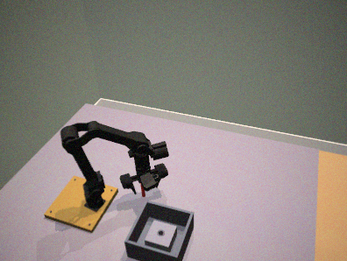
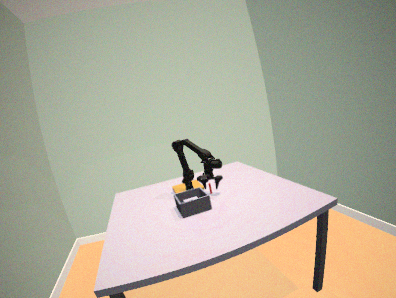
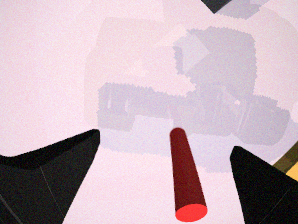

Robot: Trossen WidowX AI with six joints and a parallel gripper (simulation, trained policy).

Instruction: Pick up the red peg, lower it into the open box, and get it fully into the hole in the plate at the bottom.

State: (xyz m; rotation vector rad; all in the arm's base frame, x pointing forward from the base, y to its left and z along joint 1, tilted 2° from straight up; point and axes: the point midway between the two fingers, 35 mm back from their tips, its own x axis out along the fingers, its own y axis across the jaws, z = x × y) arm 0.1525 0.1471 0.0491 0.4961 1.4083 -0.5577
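The red peg lies 10 mm behind my gripper tip. The rest, counted from my gripper tip: grey plate (170 mm ahead, 160 mm to the right, 10 mm above); dark grey box (170 mm ahead, 160 mm to the right, 10 mm below).
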